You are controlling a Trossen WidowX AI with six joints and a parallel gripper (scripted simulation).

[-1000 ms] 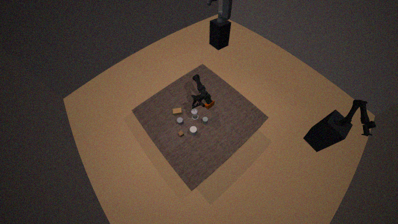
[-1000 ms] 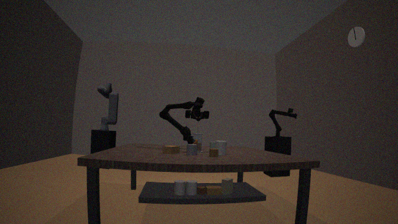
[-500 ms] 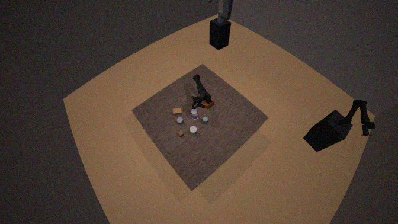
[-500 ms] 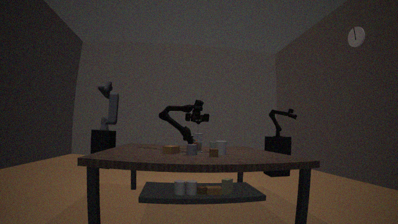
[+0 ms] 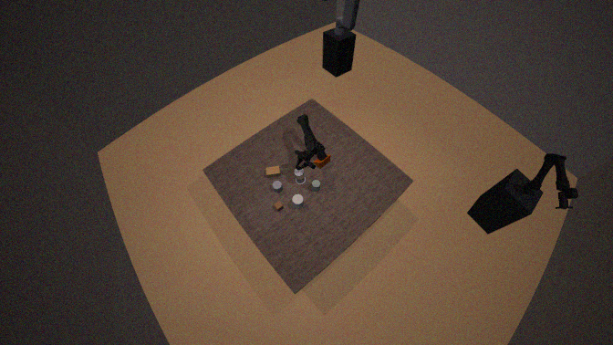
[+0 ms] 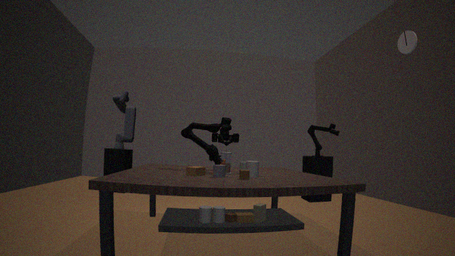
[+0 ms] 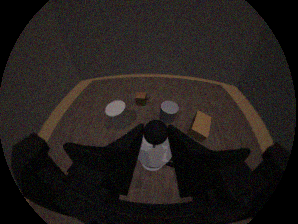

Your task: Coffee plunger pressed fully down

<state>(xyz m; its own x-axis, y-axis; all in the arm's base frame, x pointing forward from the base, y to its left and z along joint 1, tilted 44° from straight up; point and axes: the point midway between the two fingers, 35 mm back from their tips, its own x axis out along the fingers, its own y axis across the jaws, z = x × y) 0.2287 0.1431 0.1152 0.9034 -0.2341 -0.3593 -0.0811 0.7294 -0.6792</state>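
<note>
Right now my gripper tip is 2 cm past the coffee press, 2 cm to the left of it and 10 cm above it. From my gripper tip the other things lie so: grey cup 17 cm ahead, 5 cm to the right, 17 cm below; greenish cup 7 cm behind, 13 cm to the left, 17 cm below.
</note>
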